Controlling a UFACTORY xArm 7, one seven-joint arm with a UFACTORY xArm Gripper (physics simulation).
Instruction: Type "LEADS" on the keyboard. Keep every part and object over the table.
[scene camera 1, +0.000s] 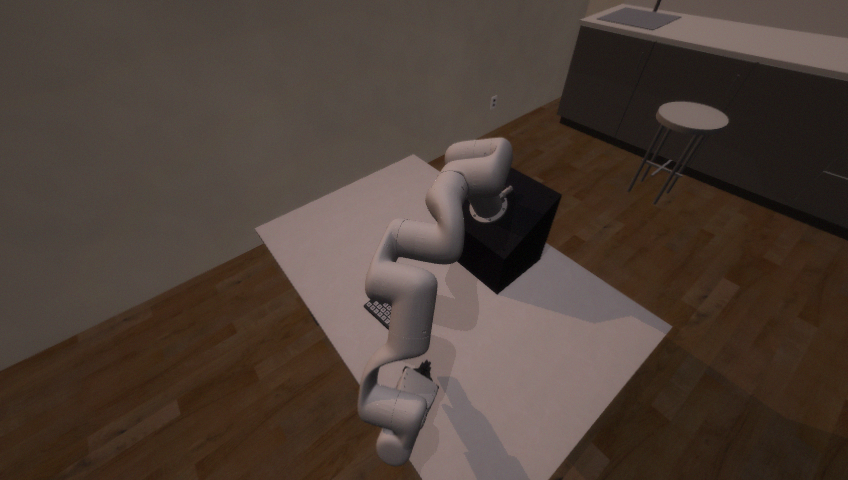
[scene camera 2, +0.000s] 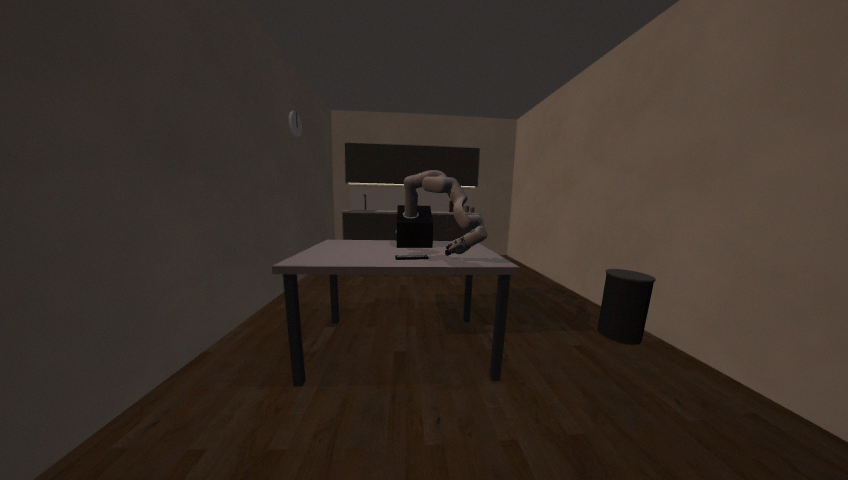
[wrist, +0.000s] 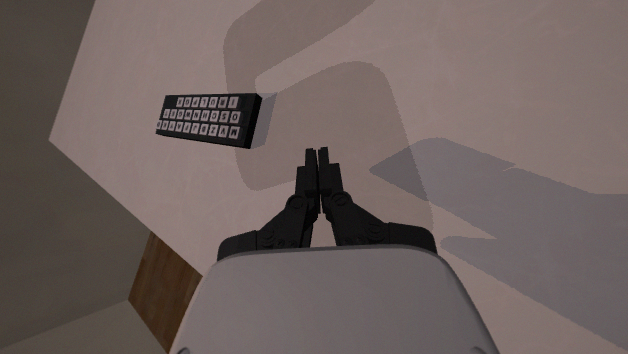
Labels:
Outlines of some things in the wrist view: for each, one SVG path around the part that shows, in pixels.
My gripper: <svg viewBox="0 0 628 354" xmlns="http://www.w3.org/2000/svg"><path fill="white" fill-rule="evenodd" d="M169 354L500 354L462 282L451 266L438 255L432 233L426 228L392 222L383 223L380 219L355 204L350 194L343 191L339 163L329 164L328 147L318 149L318 162L316 150L313 150L313 148L306 149L305 166L297 167L295 194L288 198L285 208L258 231L253 230L222 241L218 249L217 262L206 271L197 286ZM320 197L322 211L325 213L326 219L331 223L336 246L310 247L313 223L317 220L318 214L321 214Z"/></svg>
A black keyboard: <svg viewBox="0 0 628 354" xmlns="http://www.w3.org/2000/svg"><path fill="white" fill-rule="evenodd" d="M262 98L257 93L166 95L160 118L156 123L155 129L157 130L155 134L250 149Z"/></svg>

